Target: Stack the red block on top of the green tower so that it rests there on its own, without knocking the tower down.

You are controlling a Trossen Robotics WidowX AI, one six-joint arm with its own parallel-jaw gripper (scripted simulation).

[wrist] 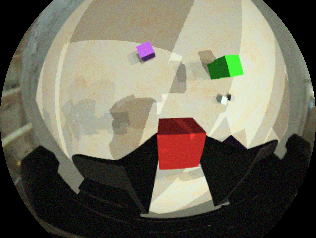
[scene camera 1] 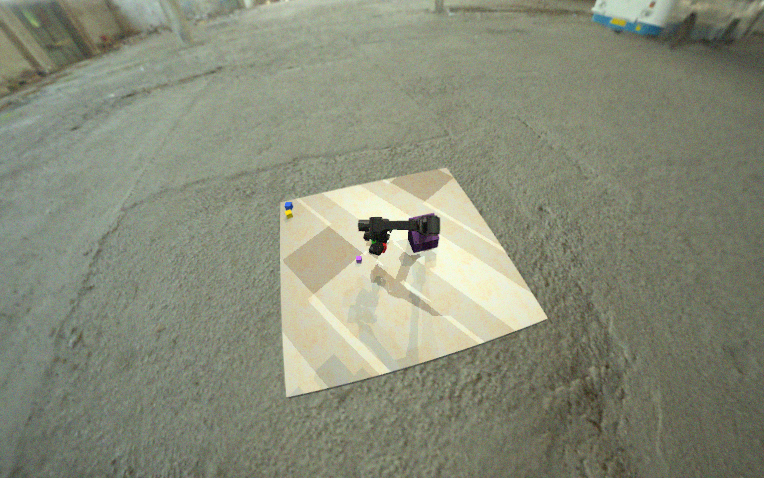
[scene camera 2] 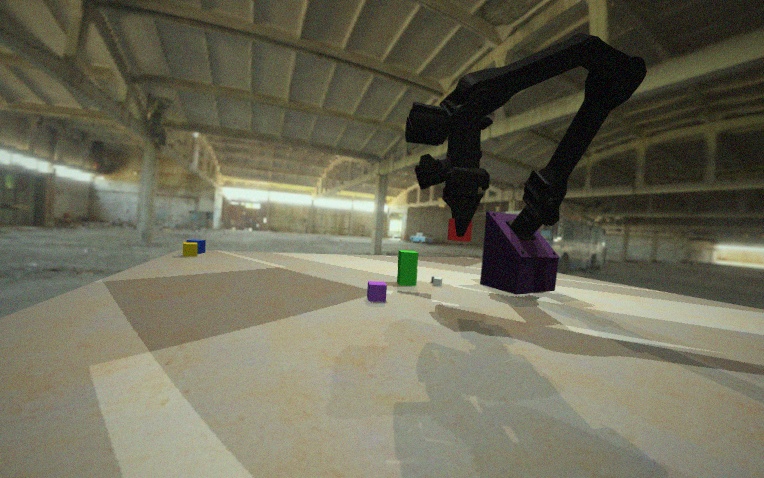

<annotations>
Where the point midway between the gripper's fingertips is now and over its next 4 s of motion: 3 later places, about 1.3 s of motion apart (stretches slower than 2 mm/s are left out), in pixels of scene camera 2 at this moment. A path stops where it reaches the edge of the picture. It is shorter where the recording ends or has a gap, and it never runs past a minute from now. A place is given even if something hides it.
My gripper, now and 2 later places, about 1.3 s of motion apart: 458, 236; 409, 230; 408, 248
</annotations>
